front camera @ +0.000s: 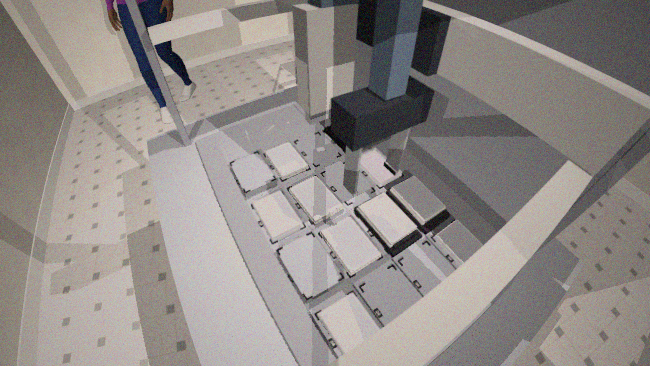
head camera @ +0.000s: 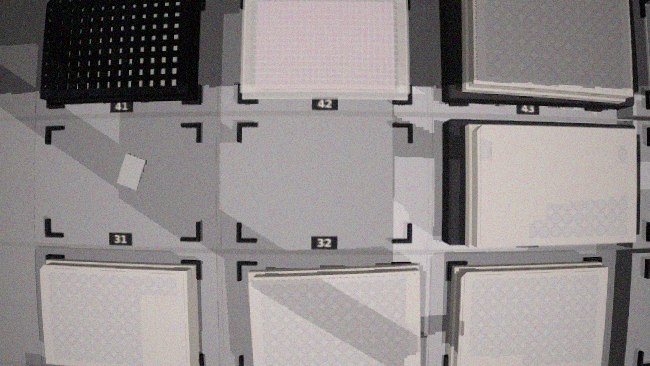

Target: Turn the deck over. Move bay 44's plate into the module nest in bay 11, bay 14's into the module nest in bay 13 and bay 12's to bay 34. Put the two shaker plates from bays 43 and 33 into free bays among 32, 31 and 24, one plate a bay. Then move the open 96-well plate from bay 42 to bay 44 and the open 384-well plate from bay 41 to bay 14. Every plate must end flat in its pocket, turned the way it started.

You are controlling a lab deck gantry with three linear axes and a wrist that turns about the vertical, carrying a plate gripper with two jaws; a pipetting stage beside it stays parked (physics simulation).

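Places are measured from the robot's base along level axes (x right, y ahead, z up), in centimetres.
Where they show: gripper, fingertip midpoint: (front camera: pixel 371 179); robot's base, link origin: (front camera: pixel 232 167).
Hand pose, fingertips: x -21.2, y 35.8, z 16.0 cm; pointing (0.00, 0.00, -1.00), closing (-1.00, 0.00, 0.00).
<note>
Things, the pixels of their top centre, and the offset from my fingertips. "*": a spot on its surface instead.
- black gridded open plate, top centre: (head camera: pixel 113 43) (front camera: pixel 345 133) dz -14.5, dx -15.2, dy -29.4 cm
- pinkish fine-gridded open plate, top centre: (head camera: pixel 325 37) (front camera: pixel 377 164) dz -14.5, dx -15.2, dy -13.0 cm
- bay 43, surface spot: (head camera: pixel 550 45) (front camera: pixel 414 197) * dz -12.3, dx -14.2, dy +2.7 cm
- bay 33, surface spot: (head camera: pixel 550 185) (front camera: pixel 385 213) * dz -12.3, dx -4.4, dy +2.5 cm
- bay 44, surface spot: (front camera: pixel 456 241) * dz -13.1, dx -14.2, dy +17.9 cm
- bay 12, surface spot: (front camera: pixel 276 215) * dz -14.5, dx +17.3, dy -12.3 cm
- bay 14, surface spot: (front camera: pixel 342 320) * dz -13.1, dx +17.8, dy +17.3 cm
- bay 11, top centre: (front camera: pixel 251 170) dz -13.8, dx +16.9, dy -29.4 cm
- bay 13, top centre: (front camera: pixel 309 263) dz -13.8, dx +16.9, dy +3.3 cm
- bay 21, surface spot: (head camera: pixel 95 315) (front camera: pixel 284 154) * dz -14.5, dx +5.9, dy -30.8 cm
- bay 22, surface spot: (head camera: pixel 330 325) (front camera: pixel 315 194) * dz -14.2, dx +5.9, dy -12.5 cm
- bay 23, surface spot: (head camera: pixel 535 315) (front camera: pixel 352 241) * dz -14.5, dx +5.7, dy +3.3 cm
- small white tag, top centre: (head camera: pixel 130 171) (front camera: pixel 320 149) dz -15.9, dx -5.3, dy -28.4 cm
My gripper (front camera: pixel 370 178) is open and empty, jaws apart, above the bay 32 area; the head view does not show it. The black gridded open plate (front camera: pixel 334 138) (head camera: pixel 115 55) is in bay 41, partly hidden in front. The pinkish fine-gridded open plate (front camera: pixel 379 165) (head camera: pixel 325 45) is in bay 42. Lidded plates sit on dark shakers in bay 43 (front camera: pixel 417 197) (head camera: pixel 550 45) and bay 33 (front camera: pixel 385 220) (head camera: pixel 550 185). Plates also stand in bay 44 (front camera: pixel 456 241), bay 12 (front camera: pixel 276 215) and bay 14 (front camera: pixel 342 320). Nests are in bay 11 (front camera: pixel 251 172) and bay 13 (front camera: pixel 307 267).
Other pale plates stand in bay 21 (front camera: pixel 286 159) (head camera: pixel 95 315), bay 22 (front camera: pixel 315 197) (head camera: pixel 330 325) and bay 23 (front camera: pixel 350 245) (head camera: pixel 535 315). A small white tag (front camera: pixel 320 149) (head camera: pixel 131 171) lies in bay 31. Bays 32, 34 and 24 hold no plates. A pale front wall (front camera: pixel 465 280) borders the deck.
</note>
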